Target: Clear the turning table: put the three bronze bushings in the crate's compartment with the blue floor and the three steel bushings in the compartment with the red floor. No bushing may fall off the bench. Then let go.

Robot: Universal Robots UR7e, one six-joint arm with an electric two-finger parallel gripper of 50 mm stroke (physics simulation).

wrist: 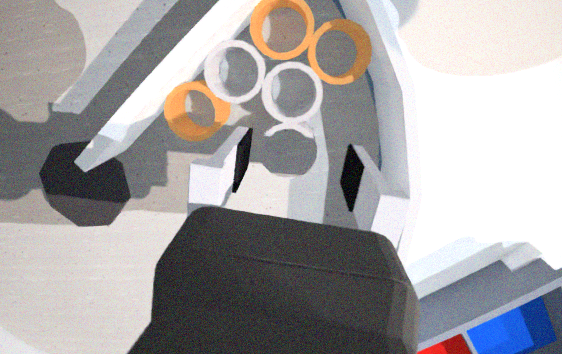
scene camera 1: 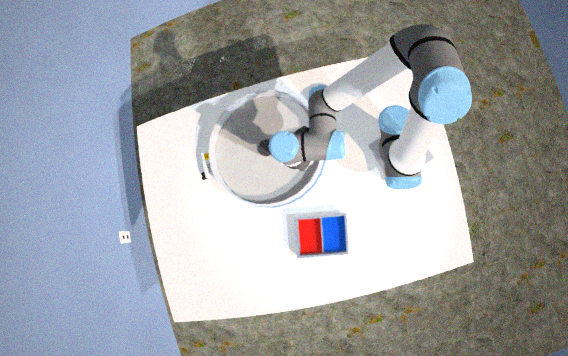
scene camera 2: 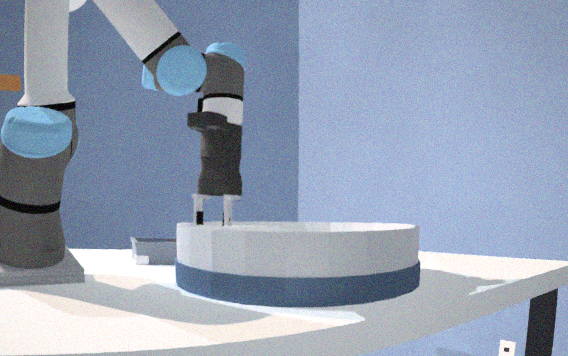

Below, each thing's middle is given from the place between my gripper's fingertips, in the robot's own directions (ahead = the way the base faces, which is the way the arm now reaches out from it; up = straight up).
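Scene:
With the turning table (scene camera 2: pixel 279 264), my gripper is 4 cm above it, 7 cm to the left of it and still 14 cm short of it. The crate (scene camera 1: pixel 317 236) is 1 cm ahead of my hand, 6 cm below it and 28 cm to the left of it.

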